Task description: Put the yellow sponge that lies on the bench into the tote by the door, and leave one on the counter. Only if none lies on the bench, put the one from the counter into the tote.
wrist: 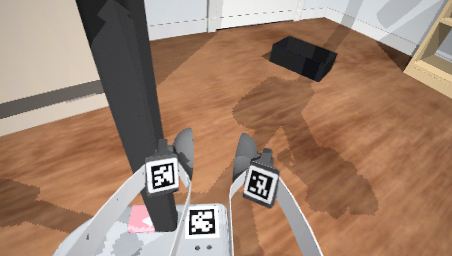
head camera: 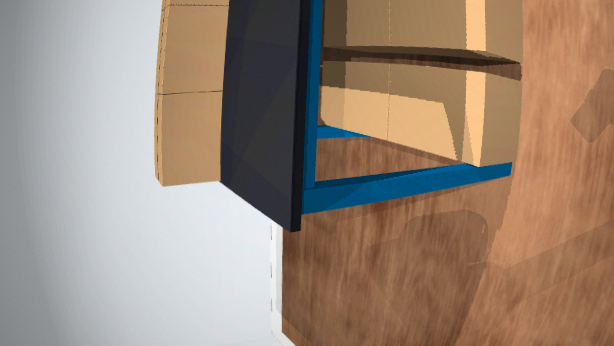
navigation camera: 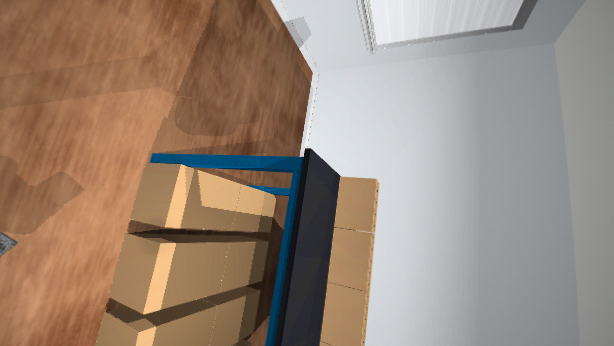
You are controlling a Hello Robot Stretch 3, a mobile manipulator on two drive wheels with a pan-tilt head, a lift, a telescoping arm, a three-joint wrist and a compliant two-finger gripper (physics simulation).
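Frame: origin at the robot's base, x ahead, y left, z up, level; centimetres.
Seen in the pictures: gripper, fingertip midpoint: (wrist: 215, 148).
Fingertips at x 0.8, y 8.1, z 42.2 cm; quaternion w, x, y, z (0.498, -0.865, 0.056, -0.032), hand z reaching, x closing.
Pixels of each thing's top centre, then the offset from my fingertips to it. "*": a spot on its surface instead. Level surfaces: height alone.
- dark top, its level: dz +49.2 cm
- blue frame, surface spot: (head camera: 400, 192) * dx +58.8, dy -62.3, dz +17.6 cm
- black tote, middle of its top: (wrist: 305, 48) dx +55.3, dy +97.2, dz -32.2 cm
The workbench has a dark top (head camera: 260, 115) (navigation camera: 312, 240) on a blue frame (head camera: 400, 192) (navigation camera: 225, 161); both views are turned sideways, and part of the bench is cut off. No yellow sponge shows on the visible part of the top. A black tote (wrist: 300, 60) stands on the floor near a white door (wrist: 255, 11) in the wrist view. My gripper (wrist: 215, 148) is open, with no object between its fingers, and is well apart from the tote. No sponge shows in the wrist view, and I cannot tell whether the counter shows.
Cardboard boxes (head camera: 192, 135) (navigation camera: 350, 255) line the back of the bench, and more boxes (head camera: 415, 117) (navigation camera: 200, 260) stand under it. The wrist view shows a beige cabinet side (wrist: 40, 45) at left, the robot's dark mast (wrist: 125, 90), and a wooden shelf unit (wrist: 430, 75) at right.
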